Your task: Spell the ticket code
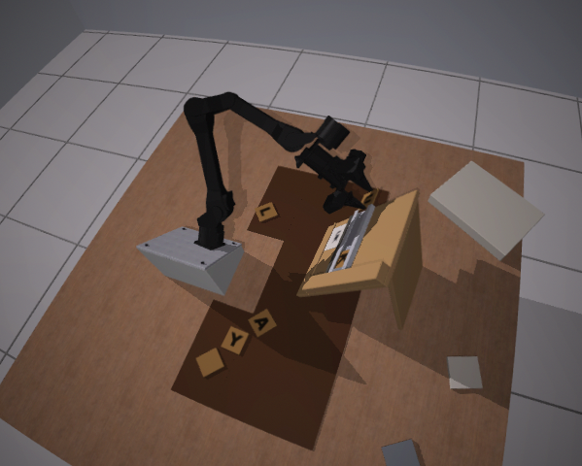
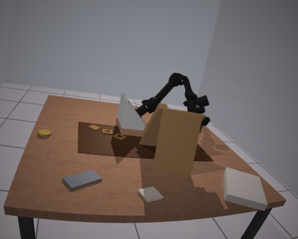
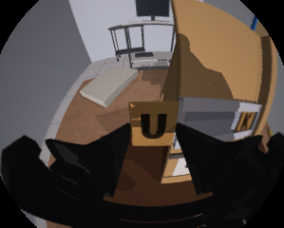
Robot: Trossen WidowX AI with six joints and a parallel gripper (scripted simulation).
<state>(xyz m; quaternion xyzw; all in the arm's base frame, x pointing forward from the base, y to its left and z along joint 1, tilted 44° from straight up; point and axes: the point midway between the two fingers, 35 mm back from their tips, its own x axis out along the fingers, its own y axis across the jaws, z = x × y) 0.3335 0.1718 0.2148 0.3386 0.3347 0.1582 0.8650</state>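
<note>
My gripper tip is 50 mm past the white ticket, 90 mm to the left of it and 80 mm above it. Round my gripper tip: dark brown mat 150 mm behind, 250 mm to the right, 150 mm below; small white pad 380 mm ahead, 280 mm to the right, 150 mm below; white slab 310 mm ahead, 220 mm to the left, 140 mm below.
</note>
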